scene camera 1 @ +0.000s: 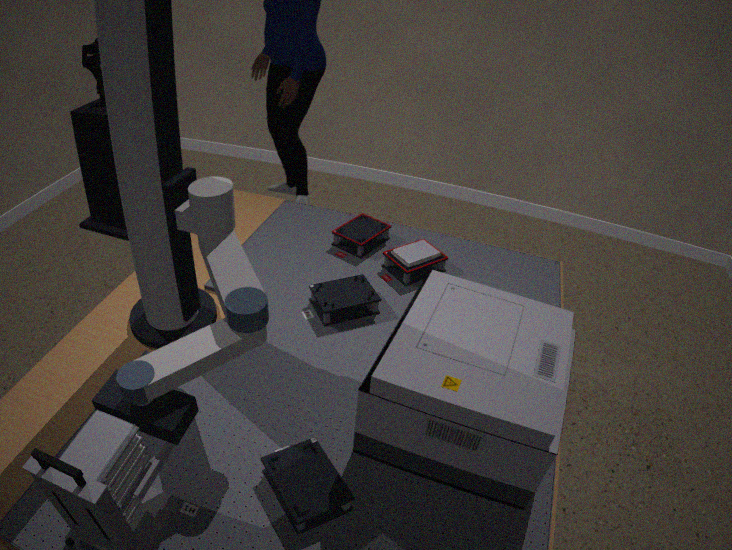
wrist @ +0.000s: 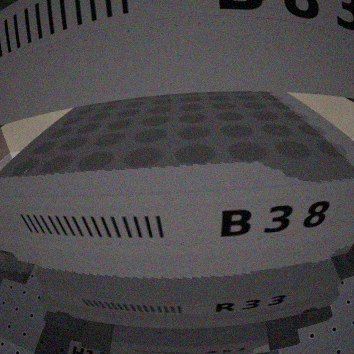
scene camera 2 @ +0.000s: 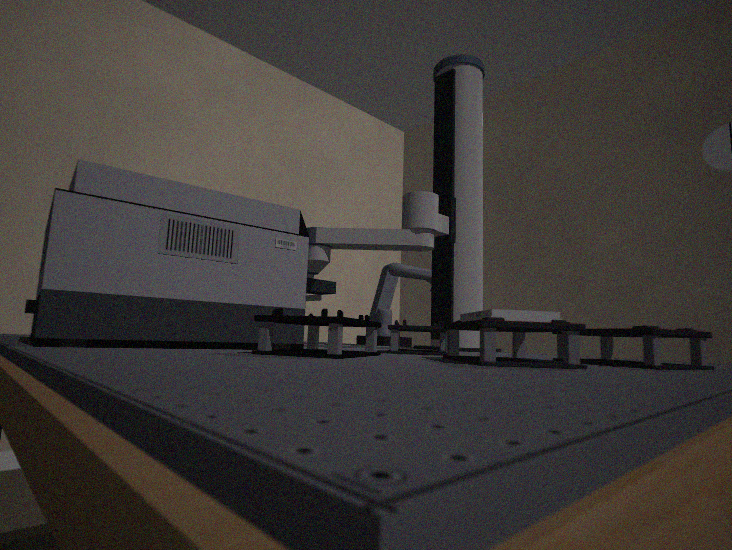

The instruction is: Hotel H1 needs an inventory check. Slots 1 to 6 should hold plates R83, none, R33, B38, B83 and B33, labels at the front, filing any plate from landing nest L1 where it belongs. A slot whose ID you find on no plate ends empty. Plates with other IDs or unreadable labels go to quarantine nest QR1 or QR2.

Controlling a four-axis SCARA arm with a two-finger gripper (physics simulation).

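Hotel H1 (scene camera 1: 110,502) stands at the lower left in scene camera 1, holding several stacked white plates. In the wrist view, a plate labelled B38 (wrist: 272,220) sits above a plate labelled R33 (wrist: 250,303). The label of the plate above them (wrist: 175,55) is cut off at the top edge, and a lower label is too dim to read. My gripper (scene camera 1: 144,408) (scene camera 2: 321,286) is at the hotel's upper part, open and empty by its spread; its fingertips are hidden. A white plate (scene camera 1: 417,253) (scene camera 2: 520,314) lies on one red-rimmed nest; the other red-rimmed nest (scene camera 1: 360,229) bears no plate.
Two dark nests (scene camera 1: 344,292) (scene camera 1: 307,481) stand on the grey deck, no plate on either; their tags are unreadable. A large white instrument (scene camera 1: 467,354) (scene camera 2: 177,248) stands at the right in scene camera 1. The arm's column (scene camera 1: 139,147) (scene camera 2: 467,177) rises behind. A person (scene camera 1: 292,70) stands beyond the table.
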